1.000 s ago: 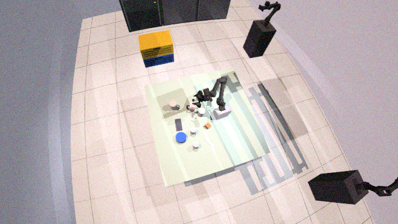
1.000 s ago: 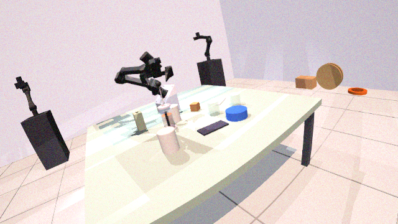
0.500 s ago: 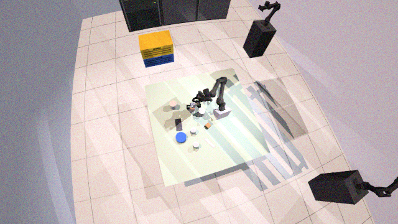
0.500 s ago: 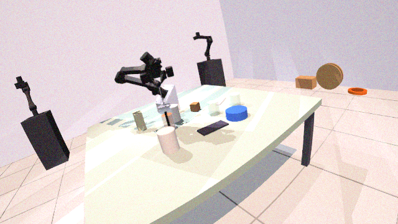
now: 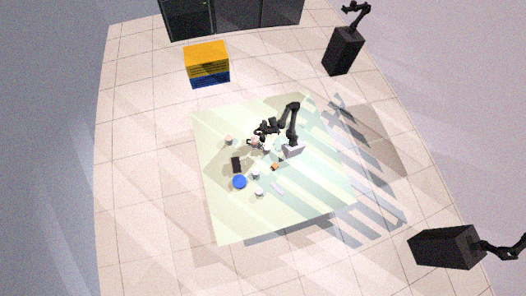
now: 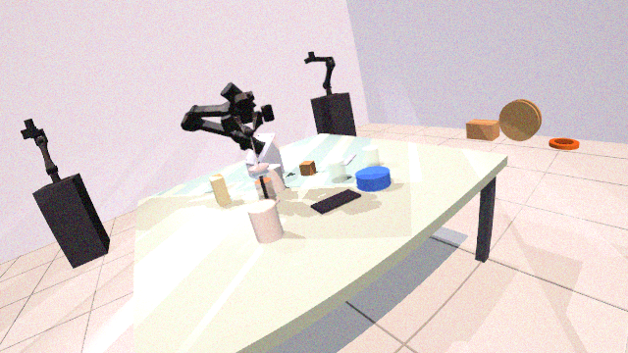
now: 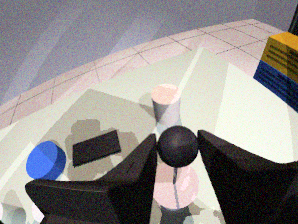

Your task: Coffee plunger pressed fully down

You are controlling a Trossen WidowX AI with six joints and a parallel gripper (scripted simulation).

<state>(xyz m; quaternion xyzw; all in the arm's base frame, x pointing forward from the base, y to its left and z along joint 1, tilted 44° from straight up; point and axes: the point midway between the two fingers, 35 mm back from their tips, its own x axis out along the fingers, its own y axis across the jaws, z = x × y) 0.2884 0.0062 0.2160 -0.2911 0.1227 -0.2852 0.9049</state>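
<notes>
My gripper tip is now 13 cm above the coffee press and 1 cm short of it. Round my gripper tip: tan cylinder (21 cm below, 21 cm behind, 11 cm to the right); then black slab (26 cm below, 21 cm ahead, 14 cm to the left); then orange cube (26 cm to the left, 24 cm below, 12 cm behind).
</notes>
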